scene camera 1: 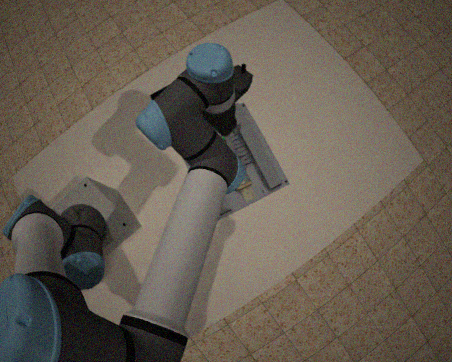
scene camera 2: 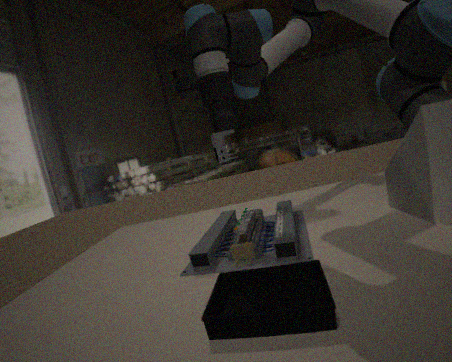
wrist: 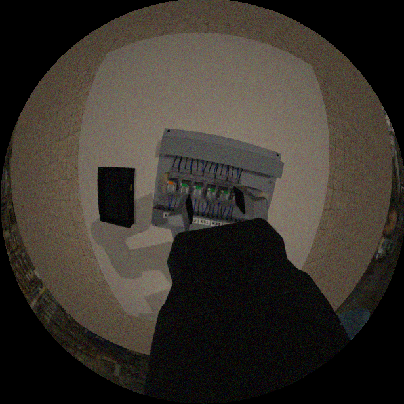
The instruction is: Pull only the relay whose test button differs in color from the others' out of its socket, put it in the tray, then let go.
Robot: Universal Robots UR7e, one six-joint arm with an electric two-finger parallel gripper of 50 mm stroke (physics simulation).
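Frame: origin at the arm's base, x down, y left, z ahead, level; millimetres.
Seen in the pictures: gripper, fingertip midpoint: [scene camera 1: 228,124] [scene camera 2: 222,161]; arm's base at its link origin: [scene camera 1: 81,227] [scene camera 2: 446,132].
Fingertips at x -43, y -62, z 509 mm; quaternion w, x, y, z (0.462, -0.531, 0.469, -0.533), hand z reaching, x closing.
Observation:
Pixels of each thing's top centre, then the offset from my fingertips to it. "spot": a spot on its surface instead.
- grey panel at a spot on its surface: [scene camera 2: 305,242] spot: dx +203, dy +75, dz -135 mm
- black tray at a spot on its surface: [scene camera 2: 272,326] spot: dx +192, dy +313, dz -22 mm
In the wrist view, a row of relays sits in sockets on the grey panel [wrist: 217,141] [scene camera 2: 305,242]. The relay with an orange test button [wrist: 171,186] is at the left end, by the beige end block; the other relays, such as this one [wrist: 198,190], have green buttons. My gripper [wrist: 213,198] [scene camera 2: 226,156] is open and empty, high above the panel. In the wrist view its fingers appear over the green-button part of the row, right of the orange-button relay. The black tray [scene camera 2: 272,326] [wrist: 132,207] stands beside the panel. Scene camera 1 hides most relays behind the arm.
Long grey wire ducts [scene camera 1: 260,150] [scene camera 2: 286,225] run along both sides of the relay row and stand up from the panel. Blue wires run between them and the sockets. The arm's grey base block [scene camera 1: 120,220] [scene camera 2: 422,165] stands on the light table top.

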